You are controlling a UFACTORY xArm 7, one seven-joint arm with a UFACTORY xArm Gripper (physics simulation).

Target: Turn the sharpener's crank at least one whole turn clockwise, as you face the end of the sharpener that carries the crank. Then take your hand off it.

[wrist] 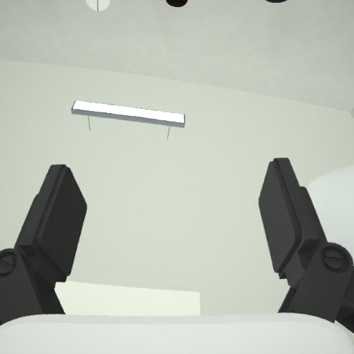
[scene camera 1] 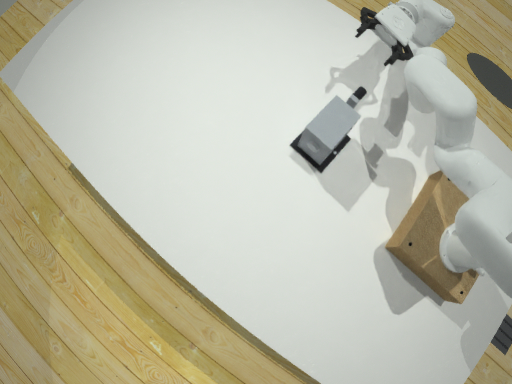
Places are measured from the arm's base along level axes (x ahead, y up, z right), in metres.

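Pixels of known places: gripper, fingertip midpoint: [scene camera 1: 373, 48]; arm's base, origin of the base link: [scene camera 1: 458, 247].
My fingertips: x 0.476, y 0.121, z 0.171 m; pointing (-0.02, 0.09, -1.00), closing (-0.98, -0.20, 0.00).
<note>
Ahead of a thing's pixels: the offset from my fingertips to its top centre. "spot": to the spot under its first point. Level surfaces: height alone.
The sharpener {spot: dx -0.036, dy -0.075, dz -0.187 m} [scene camera 1: 332, 123] is a grey box on a black base, standing on the white table right of the middle of the scene view. Its crank {dx -0.038, dy -0.062, dz -0.081 m} [scene camera 1: 359, 93], with a dark knob, sticks out from its upper right end. My gripper [scene camera 1: 372, 49] [wrist: 169, 182] is wide open and empty. In the scene view it is above and to the right of the crank, apart from it, with its fingers pointing toward the upper-left part of the view. The sharpener does not show in the wrist view, which faces a pale wall and the ceiling.
The arm's wooden base block [scene camera 1: 425, 245] stands on the white table {dy -0.202 m} [scene camera 1: 175, 150], below and right of the sharpener. The arm curves up along the right side. The table's curved edge borders a plank floor [scene camera 1: 65, 280]. A ceiling lamp [wrist: 128, 112] shows in the wrist view.
</note>
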